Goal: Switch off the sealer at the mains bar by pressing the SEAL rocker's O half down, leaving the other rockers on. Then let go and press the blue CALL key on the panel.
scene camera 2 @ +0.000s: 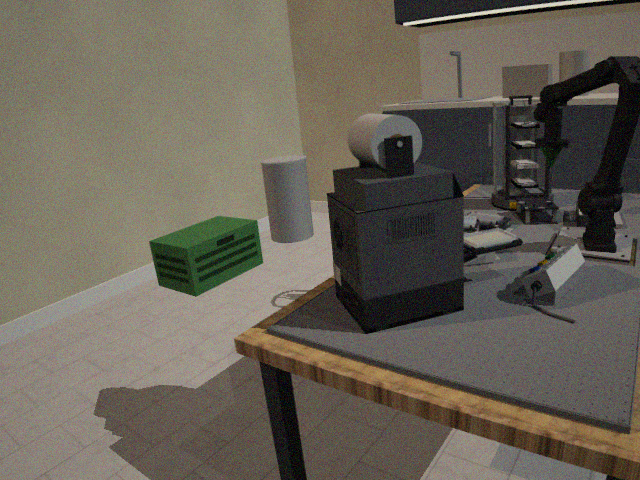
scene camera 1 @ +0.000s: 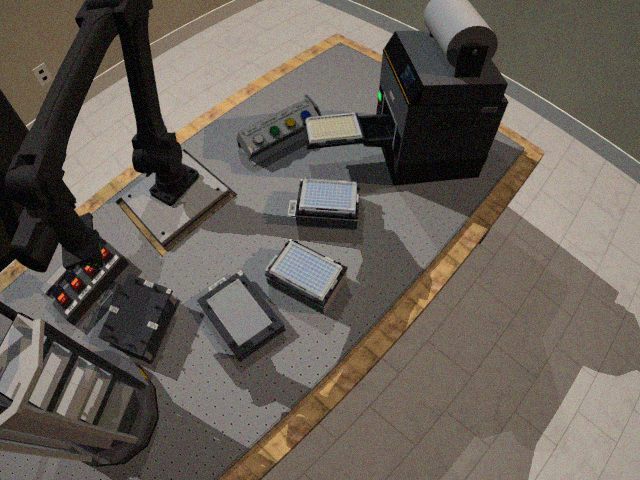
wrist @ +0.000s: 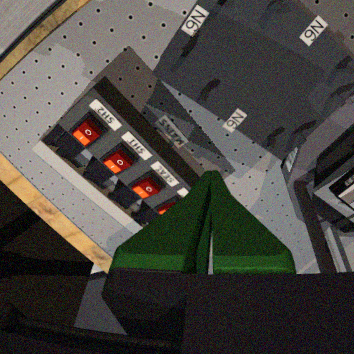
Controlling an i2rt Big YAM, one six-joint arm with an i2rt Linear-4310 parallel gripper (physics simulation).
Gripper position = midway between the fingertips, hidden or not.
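Note:
In scene camera 1, my gripper [scene camera 1: 100, 266], shut, holding nothing; a button box [scene camera 1: 256, 142]. In scene camera 2, the gripper again [scene camera 2: 550, 167]; a white roll [scene camera 2: 366, 135]. In the wrist view, my gripper [wrist: 211, 179].

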